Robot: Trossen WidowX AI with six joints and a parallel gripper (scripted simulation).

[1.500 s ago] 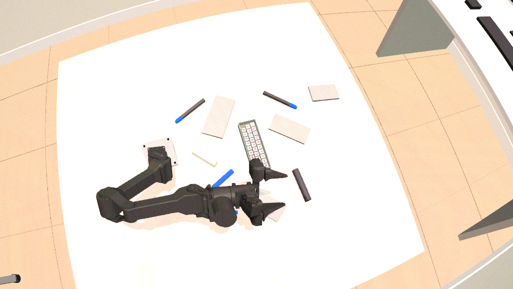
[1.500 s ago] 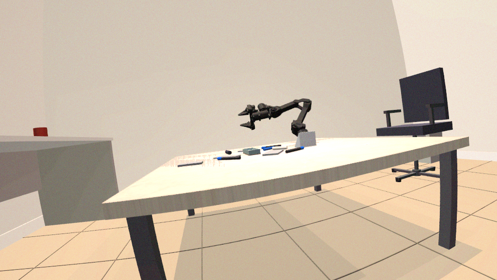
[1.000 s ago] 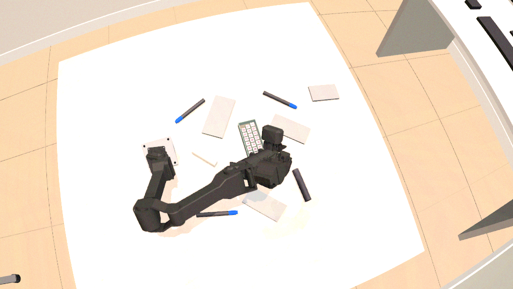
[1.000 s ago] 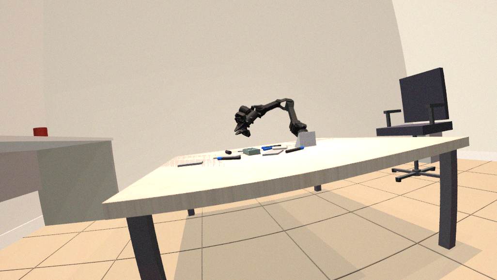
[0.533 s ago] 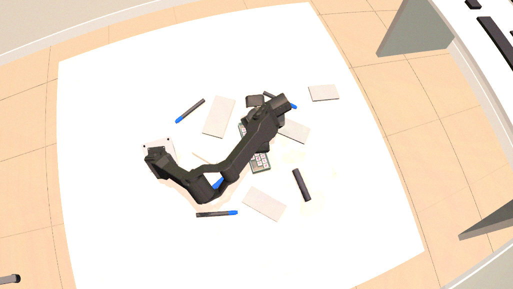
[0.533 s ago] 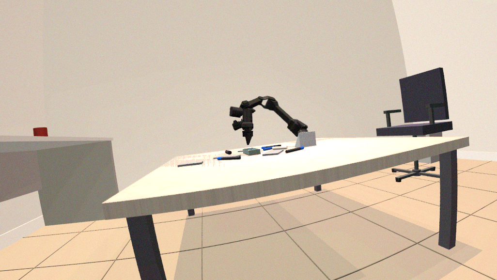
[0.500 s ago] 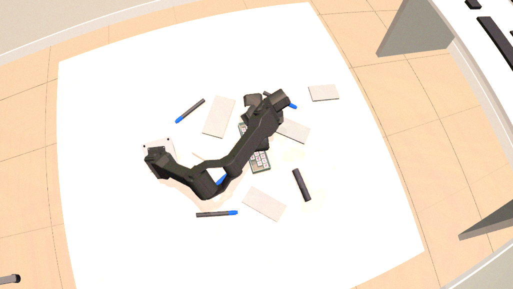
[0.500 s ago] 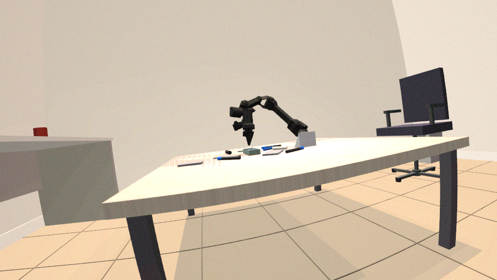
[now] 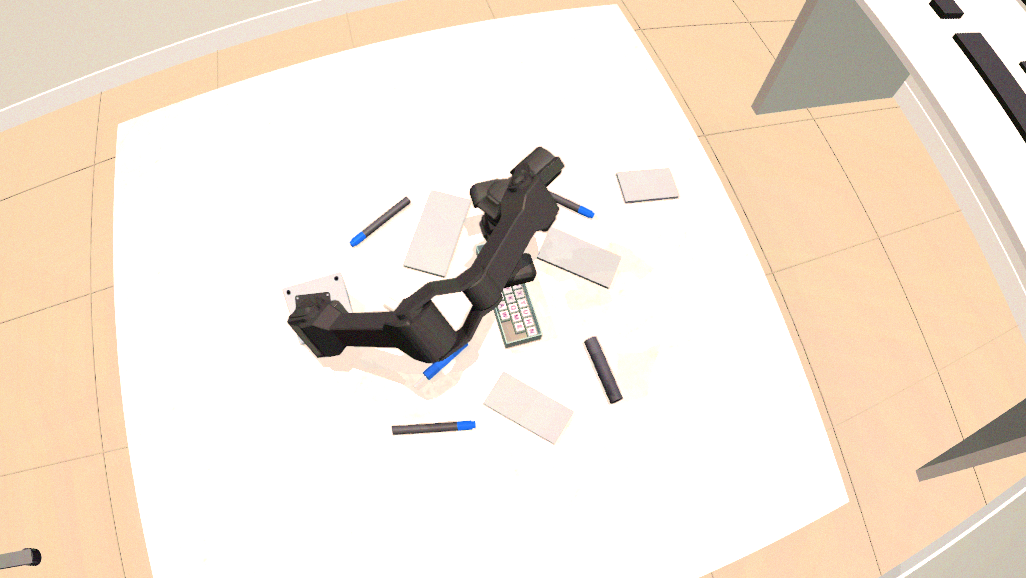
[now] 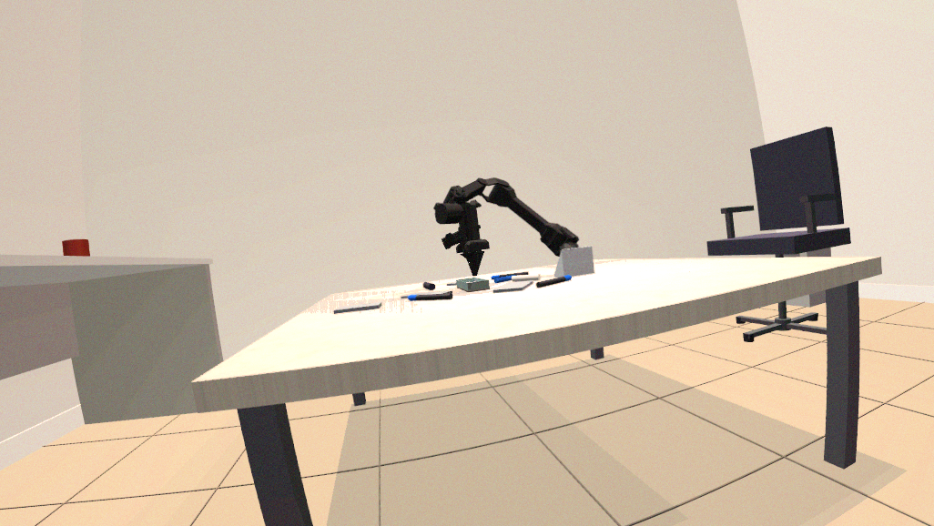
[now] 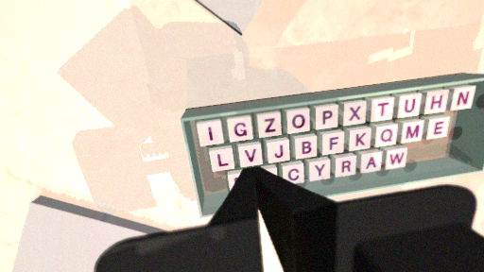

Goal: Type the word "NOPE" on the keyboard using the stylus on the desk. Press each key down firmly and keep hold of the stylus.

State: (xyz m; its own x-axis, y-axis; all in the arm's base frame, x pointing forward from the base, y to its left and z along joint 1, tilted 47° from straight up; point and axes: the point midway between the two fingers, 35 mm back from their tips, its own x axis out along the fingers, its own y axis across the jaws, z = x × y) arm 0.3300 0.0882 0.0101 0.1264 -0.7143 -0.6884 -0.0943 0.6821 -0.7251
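The P key lies 5 cm to the right of my gripper tip, 3 cm below it and 2 cm ahead of it. Round my gripper tip: stylus 23 cm to the right, 14 cm ahead, 3 cm below.
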